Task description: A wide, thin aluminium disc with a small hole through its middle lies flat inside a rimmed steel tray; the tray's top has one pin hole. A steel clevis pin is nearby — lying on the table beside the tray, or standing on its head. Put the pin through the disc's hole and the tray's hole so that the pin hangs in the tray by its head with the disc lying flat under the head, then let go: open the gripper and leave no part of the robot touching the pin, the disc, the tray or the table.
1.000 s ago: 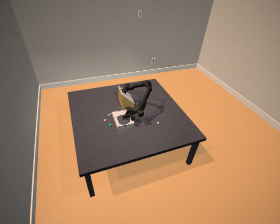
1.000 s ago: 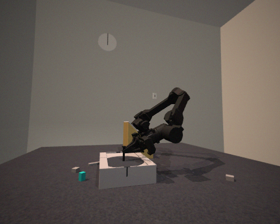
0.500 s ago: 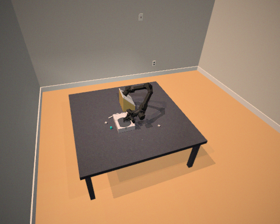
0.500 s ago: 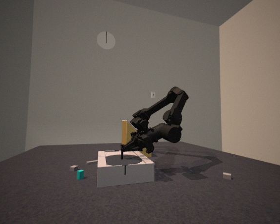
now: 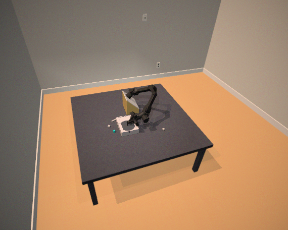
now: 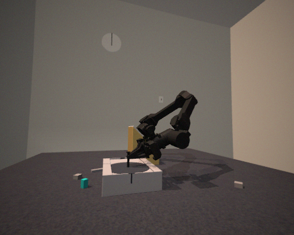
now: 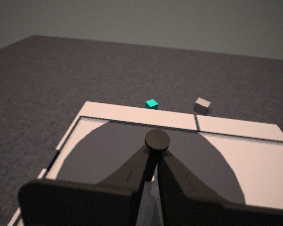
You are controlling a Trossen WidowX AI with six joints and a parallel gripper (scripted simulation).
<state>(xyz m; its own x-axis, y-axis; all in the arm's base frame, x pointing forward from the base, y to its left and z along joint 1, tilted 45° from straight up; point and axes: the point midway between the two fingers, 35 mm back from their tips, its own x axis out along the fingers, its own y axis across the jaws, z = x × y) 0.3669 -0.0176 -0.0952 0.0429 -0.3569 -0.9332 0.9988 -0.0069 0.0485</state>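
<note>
The clevis pin is 1 cm below my gripper tip. The rest, counted from my gripper tip: teal cube: 14 cm to the right, 8 cm below; then grey disc: 3 cm below; then rimmed tray: 5 cm below, 3 cm behind, 1 cm to the left.
</note>
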